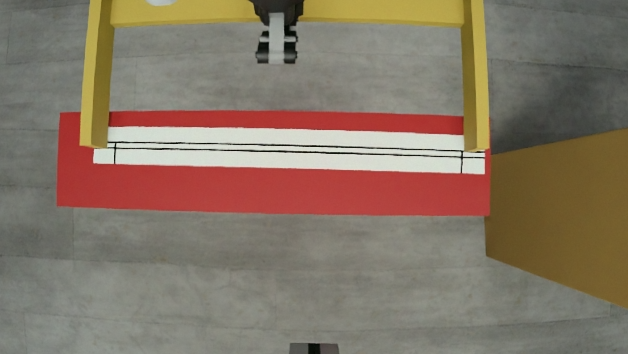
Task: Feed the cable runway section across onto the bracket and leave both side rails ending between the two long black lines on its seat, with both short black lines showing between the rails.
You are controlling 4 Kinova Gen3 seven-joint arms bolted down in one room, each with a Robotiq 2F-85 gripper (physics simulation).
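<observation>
The yellow runway section (380, 14) comes in from the top, with a crossbar and two side rails. The left rail (96, 85) ends over the white strip's left end, about between the two long black lines. The right rail (475, 85) ends close to the upper long line. Both short black lines show between the rails. Whether the rails touch the seat is unclear. The red bracket (275, 192) bears the white strip (275, 159). My arm4 gripper (314, 349) is shut at the bottom edge, apart from the bracket. Another arm's gripper (276, 50) shows at the crossbar; its arm and grip are unclear.
A brown-yellow block (560, 210) stands at the right, close to the bracket's right end. Part of a white rounded thing (161, 2) shows at the top left, over the crossbar. Grey floor (275, 280) lies below the bracket.
</observation>
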